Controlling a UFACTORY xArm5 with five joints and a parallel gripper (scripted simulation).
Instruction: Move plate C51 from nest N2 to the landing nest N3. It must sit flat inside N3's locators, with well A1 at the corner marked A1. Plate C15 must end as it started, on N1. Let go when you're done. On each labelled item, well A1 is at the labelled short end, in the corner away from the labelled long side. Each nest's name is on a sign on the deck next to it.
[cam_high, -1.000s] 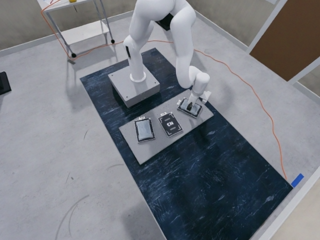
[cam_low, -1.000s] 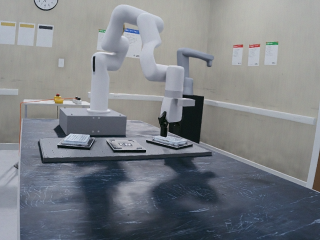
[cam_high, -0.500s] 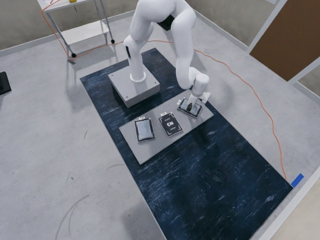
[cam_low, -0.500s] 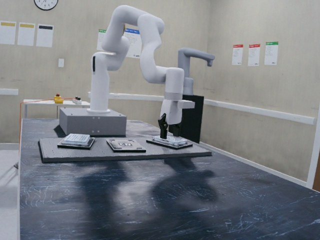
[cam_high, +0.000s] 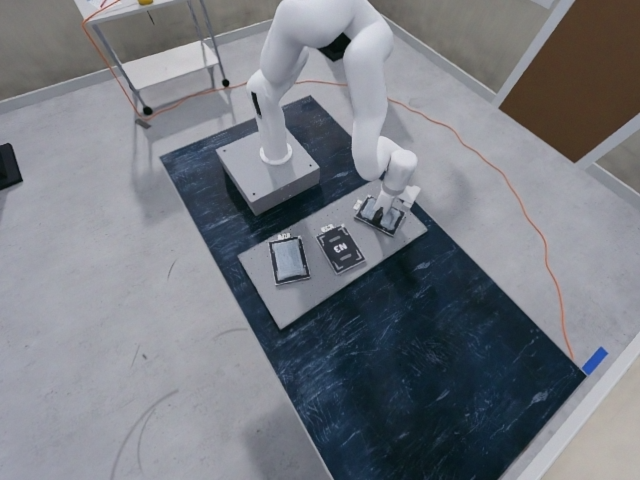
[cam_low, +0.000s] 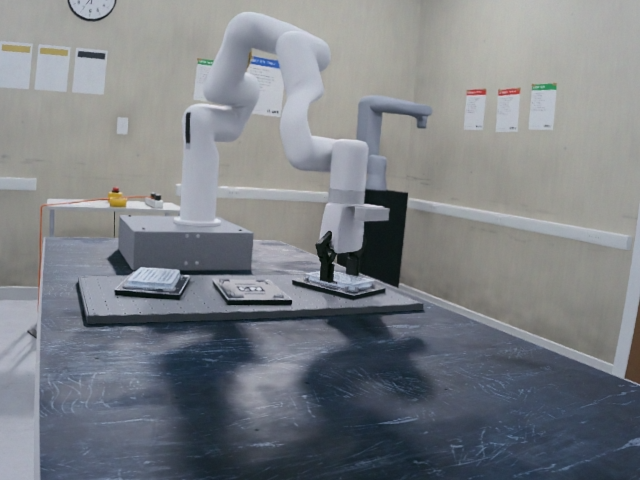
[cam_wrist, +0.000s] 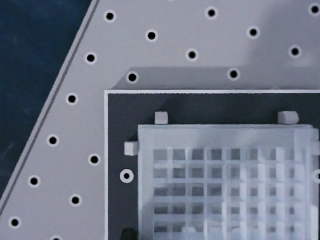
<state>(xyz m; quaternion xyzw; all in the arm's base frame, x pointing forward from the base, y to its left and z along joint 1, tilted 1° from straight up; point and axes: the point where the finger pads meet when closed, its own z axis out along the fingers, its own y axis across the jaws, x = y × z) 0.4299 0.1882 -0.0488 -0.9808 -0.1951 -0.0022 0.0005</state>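
The plate C51 lies 1 cm below my hand.
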